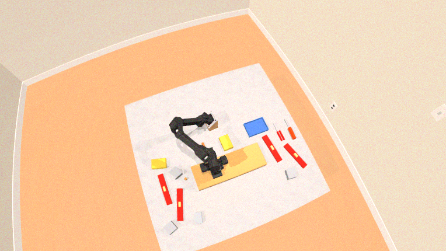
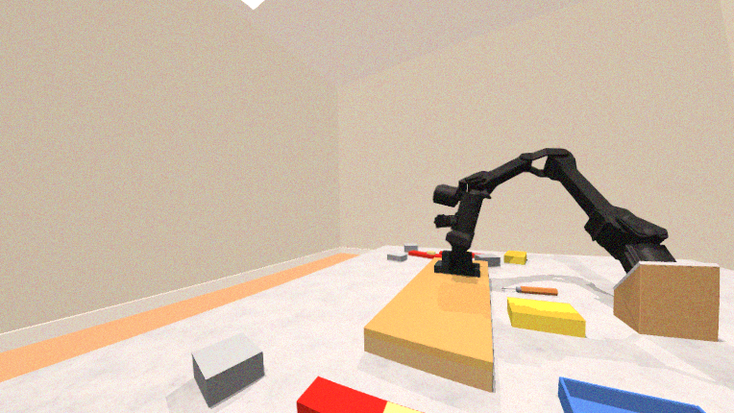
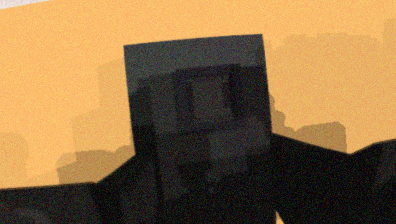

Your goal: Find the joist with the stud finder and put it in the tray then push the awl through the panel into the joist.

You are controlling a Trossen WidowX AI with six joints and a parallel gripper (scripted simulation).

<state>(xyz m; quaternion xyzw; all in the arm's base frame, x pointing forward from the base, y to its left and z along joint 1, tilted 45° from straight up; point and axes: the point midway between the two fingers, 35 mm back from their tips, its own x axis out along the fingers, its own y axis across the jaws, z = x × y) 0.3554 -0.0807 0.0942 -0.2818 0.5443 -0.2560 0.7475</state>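
The small orange cube lies 4 cm behind my gripper tip, 22 cm to the right of it and 6 cm below it. From my gripper tip the other things lie so: stud finder 1 cm ahead, 2 cm above; indicator square 2 cm ahead, 3 cm above; awl 17 cm behind, 1 cm to the left, 6 cm below.
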